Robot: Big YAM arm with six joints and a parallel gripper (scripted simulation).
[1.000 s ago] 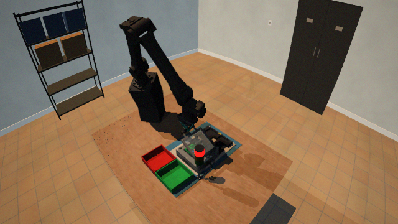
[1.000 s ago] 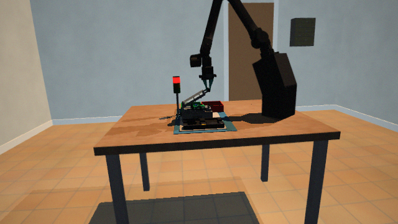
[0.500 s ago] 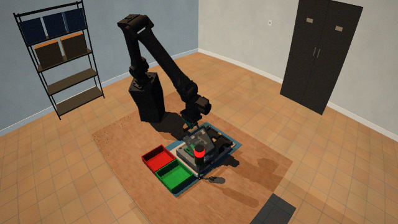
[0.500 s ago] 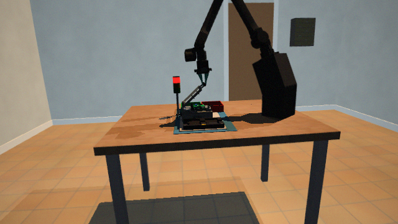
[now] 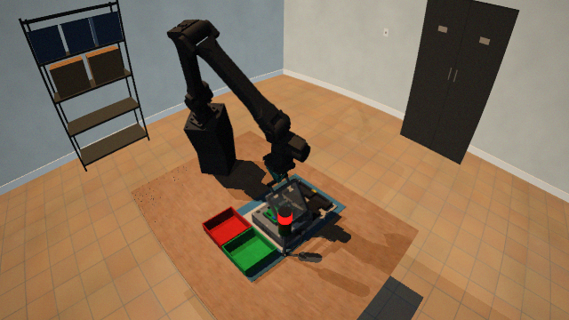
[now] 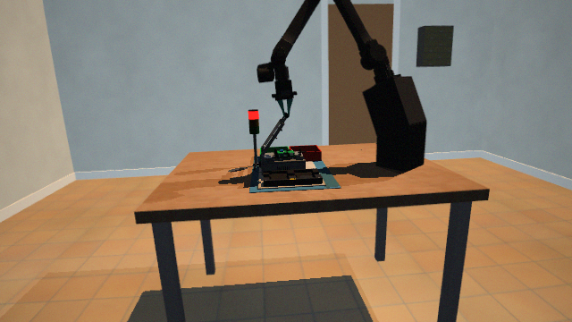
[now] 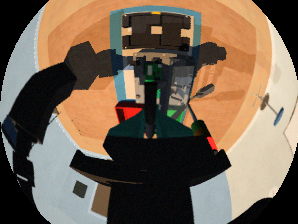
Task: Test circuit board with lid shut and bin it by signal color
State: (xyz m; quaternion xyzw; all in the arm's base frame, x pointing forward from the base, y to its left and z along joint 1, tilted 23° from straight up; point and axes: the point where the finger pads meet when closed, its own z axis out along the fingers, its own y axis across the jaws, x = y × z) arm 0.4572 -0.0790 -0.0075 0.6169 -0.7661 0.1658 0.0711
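Right now the green circuit board is 160 mm below my hand and 10 mm ahead of it. From my hand the other things lie so: green bin 220 mm below, 210 mm to the right; tester lid 70 mm below, 50 mm ahead, 10 mm to the right; red bin 220 mm below, 170 mm to the right, 140 mm behind.
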